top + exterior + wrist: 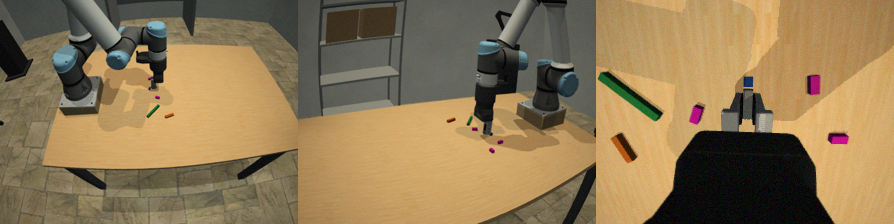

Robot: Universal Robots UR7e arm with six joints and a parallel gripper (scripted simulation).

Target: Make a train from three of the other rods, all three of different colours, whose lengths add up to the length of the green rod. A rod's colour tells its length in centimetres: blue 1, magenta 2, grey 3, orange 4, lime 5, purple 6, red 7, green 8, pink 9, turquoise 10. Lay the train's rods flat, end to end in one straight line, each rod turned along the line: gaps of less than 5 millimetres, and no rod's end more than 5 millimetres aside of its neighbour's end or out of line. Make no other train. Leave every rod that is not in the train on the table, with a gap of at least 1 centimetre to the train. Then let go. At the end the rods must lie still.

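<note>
The grey rod is 10 mm below my hand. From my hand the other things lie so: blue rod (30 mm below, 20 mm behind); orange rod (180 mm to the right, 40 mm ahead, 30 mm below); green rod (140 mm to the right, 30 mm below, 30 mm behind).
</note>
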